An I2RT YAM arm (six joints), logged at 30 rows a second.
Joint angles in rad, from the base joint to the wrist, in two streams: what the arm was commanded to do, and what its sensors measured. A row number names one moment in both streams.
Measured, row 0:
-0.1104 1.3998 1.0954 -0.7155 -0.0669 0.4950
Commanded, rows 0 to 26:
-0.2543 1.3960 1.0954 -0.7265 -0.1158 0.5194
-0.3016 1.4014 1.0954 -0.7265 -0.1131 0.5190
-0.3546 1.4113 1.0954 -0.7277 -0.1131 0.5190
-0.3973 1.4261 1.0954 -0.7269 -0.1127 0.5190
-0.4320 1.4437 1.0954 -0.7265 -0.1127 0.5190
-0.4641 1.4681 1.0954 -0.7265 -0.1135 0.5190
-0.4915 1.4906 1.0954 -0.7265 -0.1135 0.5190
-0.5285 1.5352 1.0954 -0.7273 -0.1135 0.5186
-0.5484 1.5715 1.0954 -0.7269 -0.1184 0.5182
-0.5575 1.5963 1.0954 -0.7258 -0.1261 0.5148
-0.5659 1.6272 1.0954 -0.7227 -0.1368 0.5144
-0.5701 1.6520 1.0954 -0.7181 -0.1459 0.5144
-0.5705 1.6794 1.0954 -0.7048 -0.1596 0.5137
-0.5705 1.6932 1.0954 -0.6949 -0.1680 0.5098
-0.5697 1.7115 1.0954 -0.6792 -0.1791 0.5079
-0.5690 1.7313 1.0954 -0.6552 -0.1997 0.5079
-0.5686 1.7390 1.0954 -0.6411 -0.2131 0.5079
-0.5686 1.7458 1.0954 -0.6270 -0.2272 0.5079
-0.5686 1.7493 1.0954 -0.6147 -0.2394 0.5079
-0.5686 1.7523 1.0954 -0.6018 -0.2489 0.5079
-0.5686 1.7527 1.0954 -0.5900 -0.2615 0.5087
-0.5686 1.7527 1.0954 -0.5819 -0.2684 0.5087
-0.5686 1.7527 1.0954 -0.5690 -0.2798 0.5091
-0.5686 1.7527 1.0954 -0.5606 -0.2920 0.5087
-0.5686 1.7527 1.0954 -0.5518 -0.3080 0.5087
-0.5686 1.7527 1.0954 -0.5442 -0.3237 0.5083
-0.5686 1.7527 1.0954 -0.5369 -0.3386 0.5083
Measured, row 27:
-0.5690 1.7458 1.0939 -0.5503 -0.2642 0.5121
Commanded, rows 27 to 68:
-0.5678 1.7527 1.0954 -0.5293 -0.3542 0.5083
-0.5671 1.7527 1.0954 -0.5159 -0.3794 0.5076
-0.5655 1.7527 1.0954 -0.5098 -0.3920 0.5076
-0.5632 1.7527 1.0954 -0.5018 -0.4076 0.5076
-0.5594 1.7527 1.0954 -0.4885 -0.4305 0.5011
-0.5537 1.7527 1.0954 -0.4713 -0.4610 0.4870
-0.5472 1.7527 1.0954 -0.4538 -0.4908 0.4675
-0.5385 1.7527 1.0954 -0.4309 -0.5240 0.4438
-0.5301 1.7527 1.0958 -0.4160 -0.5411 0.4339
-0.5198 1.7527 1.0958 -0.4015 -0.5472 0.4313
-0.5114 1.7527 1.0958 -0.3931 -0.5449 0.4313
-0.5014 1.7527 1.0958 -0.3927 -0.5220 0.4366
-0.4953 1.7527 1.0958 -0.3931 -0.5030 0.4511
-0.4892 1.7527 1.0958 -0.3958 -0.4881 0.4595
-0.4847 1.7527 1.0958 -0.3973 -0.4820 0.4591
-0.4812 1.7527 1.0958 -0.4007 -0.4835 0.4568
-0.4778 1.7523 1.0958 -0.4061 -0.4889 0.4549
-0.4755 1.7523 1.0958 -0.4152 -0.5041 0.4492
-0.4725 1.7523 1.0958 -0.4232 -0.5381 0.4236
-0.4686 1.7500 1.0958 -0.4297 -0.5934 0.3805
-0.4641 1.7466 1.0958 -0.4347 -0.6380 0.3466
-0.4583 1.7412 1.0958 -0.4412 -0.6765 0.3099
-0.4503 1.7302 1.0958 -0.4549 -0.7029 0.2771
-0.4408 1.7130 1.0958 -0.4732 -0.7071 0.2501
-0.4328 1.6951 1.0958 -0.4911 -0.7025 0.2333
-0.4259 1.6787 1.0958 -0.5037 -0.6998 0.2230
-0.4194 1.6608 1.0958 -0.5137 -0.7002 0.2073
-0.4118 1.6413 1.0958 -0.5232 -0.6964 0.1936
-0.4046 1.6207 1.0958 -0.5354 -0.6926 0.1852
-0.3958 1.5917 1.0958 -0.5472 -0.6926 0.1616
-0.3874 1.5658 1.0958 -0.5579 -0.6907 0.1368
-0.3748 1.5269 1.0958 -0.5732 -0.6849 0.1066
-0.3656 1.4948 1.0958 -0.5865 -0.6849 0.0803
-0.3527 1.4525 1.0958 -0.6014 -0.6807 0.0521
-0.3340 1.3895 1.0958 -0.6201 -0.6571 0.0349
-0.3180 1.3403 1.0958 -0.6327 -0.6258 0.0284
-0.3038 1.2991 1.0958 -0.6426 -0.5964 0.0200
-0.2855 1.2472 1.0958 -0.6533 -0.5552 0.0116
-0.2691 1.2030 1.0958 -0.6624 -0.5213 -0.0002
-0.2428 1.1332 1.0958 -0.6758 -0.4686 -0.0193
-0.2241 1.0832 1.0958 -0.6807 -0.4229 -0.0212
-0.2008 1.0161 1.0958 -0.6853 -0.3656 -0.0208
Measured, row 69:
-0.2569 1.1660 1.0927 -0.6735 -0.5377 0.0395
